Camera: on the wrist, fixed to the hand. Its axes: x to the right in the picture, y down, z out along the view.
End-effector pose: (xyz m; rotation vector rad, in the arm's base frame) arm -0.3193 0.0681 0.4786 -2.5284 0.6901 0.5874
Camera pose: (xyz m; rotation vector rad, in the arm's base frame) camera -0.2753 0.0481 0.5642 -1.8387 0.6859 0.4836
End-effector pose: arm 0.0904 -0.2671 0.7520 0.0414 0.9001 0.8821
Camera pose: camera 0.0491 -0.3203 0.6804 0.6847 0.9842 0.5448
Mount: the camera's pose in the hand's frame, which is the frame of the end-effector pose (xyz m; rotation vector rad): -0.0014 -0.0353 -0.0917 0.6603 -0.1831 0.0068
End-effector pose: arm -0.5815 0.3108 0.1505 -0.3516 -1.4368 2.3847
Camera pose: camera -0.5403 0.3994 0.1397 0.0322 -0.6290 2.7717
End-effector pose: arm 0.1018 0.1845 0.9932 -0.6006 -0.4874 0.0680
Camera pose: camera 0.1399 0.1068 0.9467 0.0530 -0.6014 0.2802
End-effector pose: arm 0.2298 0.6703 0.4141 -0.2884 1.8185 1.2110
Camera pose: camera 0.2018 0.5767 0.4036 0.1978 1.9398 0.5625
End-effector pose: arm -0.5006 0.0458 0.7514 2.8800 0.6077 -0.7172
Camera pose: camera -0.4770 0.0960 0.8325 -2.4455 -0.2851 1.0217
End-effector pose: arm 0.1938 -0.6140 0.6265 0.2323 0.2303 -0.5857
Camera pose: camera 0.1590 -0.6161 0.5346 0.8125 -0.1504 -0.6589
